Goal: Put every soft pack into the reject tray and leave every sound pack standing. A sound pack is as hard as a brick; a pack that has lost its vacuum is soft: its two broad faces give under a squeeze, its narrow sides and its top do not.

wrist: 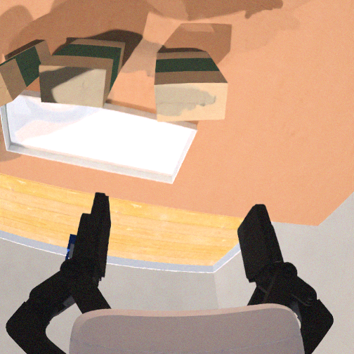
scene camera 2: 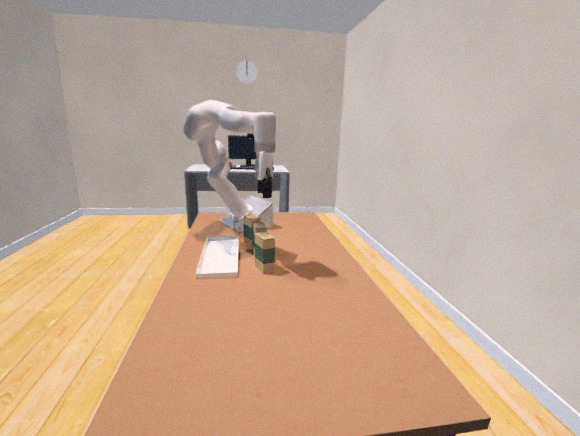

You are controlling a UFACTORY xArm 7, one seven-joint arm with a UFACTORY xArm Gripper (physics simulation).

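Pixels of known places: gripper, fingertip midpoint: [scene camera 2: 264, 195]; arm's base, origin of the base link: [scene camera 2: 242, 213].
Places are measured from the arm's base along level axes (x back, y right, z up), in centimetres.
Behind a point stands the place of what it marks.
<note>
Three tan packs with green bands stand upright in a row beside the white reject tray [scene camera 2: 217, 275] {x -66.6, y 3.9, z -5.5 cm} [wrist: 100, 164]. The nearest pack [scene camera 2: 265, 254] {x -62.9, y -13.5, z 1.3 cm} [wrist: 190, 100] is at the right in the wrist view. The middle pack [scene camera 2: 259, 227] {x -49.0, y -10.9, z 7.4 cm} [wrist: 72, 86] is largely hidden behind it in the scene view. The farthest pack [scene camera 2: 248, 235] {x -34.5, y -5.4, z -1.2 cm} [wrist: 27, 67] is cut off at the wrist view's left edge. No pack shows in the tray. Which packs are soft cannot be seen. My gripper [scene camera 2: 265, 194] {x -56.4, y -12.9, z 22.6 cm} [wrist: 180, 213] is open and empty, above the height of the packs.
The brown table [scene camera 2: 280, 340] {x -101.7, y -17.8, z -6.6 cm} [wrist: 280, 165] carries the packs and tray. The tray lies to the left of the row in the scene view. The arm's base stands behind the packs. A desk [scene camera 2: 237, 181] with a monitor [scene camera 2: 241, 147] stands beyond the table.
</note>
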